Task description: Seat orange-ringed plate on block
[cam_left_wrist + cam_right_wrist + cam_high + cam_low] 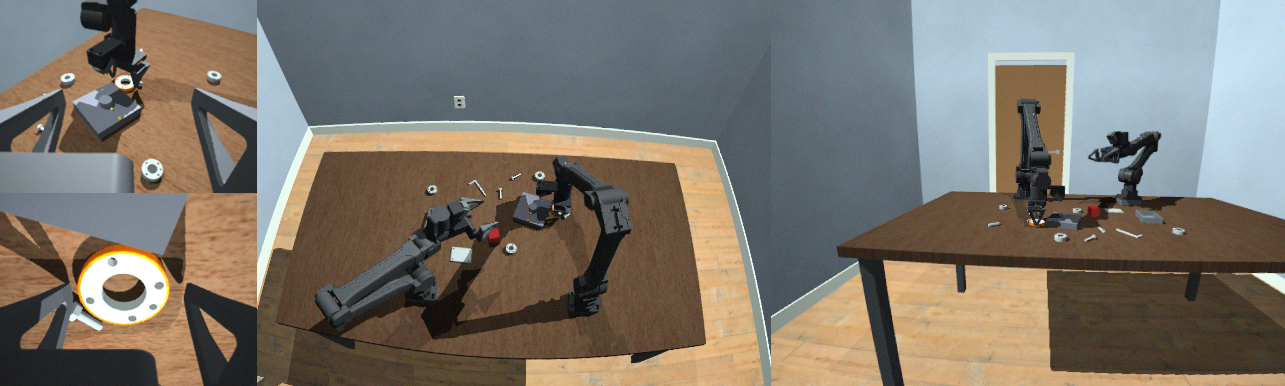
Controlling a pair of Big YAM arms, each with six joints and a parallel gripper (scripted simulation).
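My right hand is 12 cm to the right of the grey block, 5 cm past it and 1 cm below it. Also, from my right hand: red cube (26 cm to the left, 15 cm behind); grey tray (49 cm to the left, 12 cm behind, 1 cm below).
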